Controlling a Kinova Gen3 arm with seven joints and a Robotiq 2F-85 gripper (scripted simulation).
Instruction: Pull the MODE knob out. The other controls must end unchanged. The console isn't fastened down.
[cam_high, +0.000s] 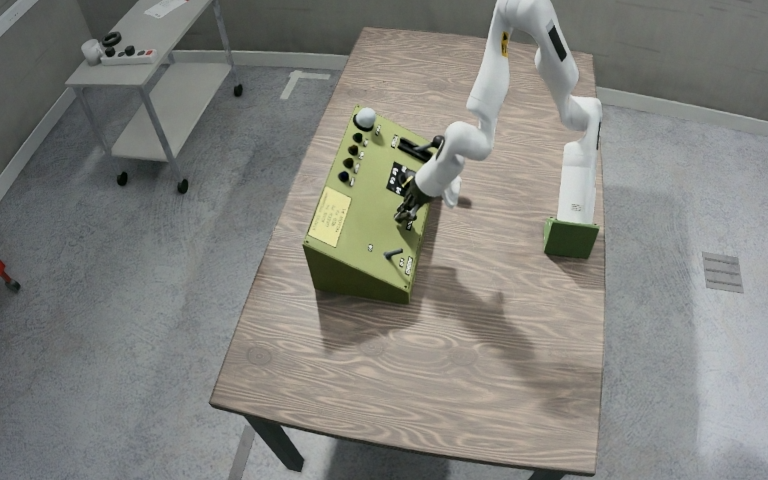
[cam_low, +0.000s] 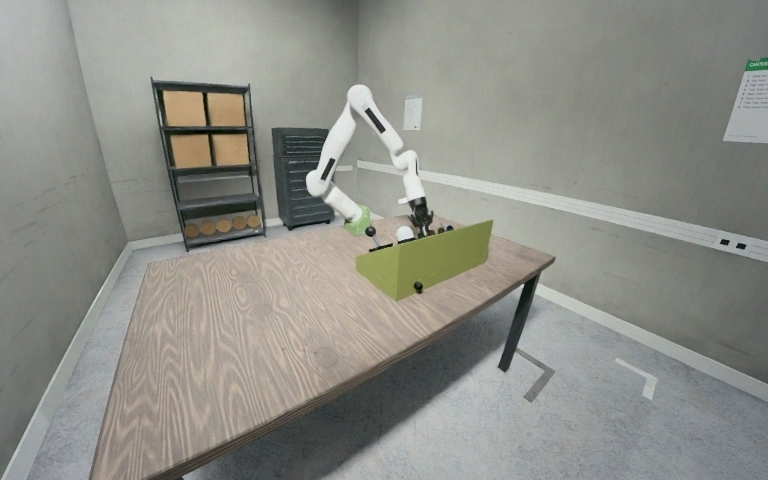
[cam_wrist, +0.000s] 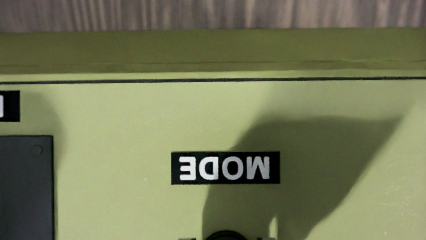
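Right now my hand is 1 cm above the black mode knob. Round my hand: rotary selector: 11 cm to the right, 1 cm below, 1 cm ahead; then ball-topped slider lever: 24 cm to the right, 2 cm behind; then toggle: 12 cm to the left, 1 cm below.
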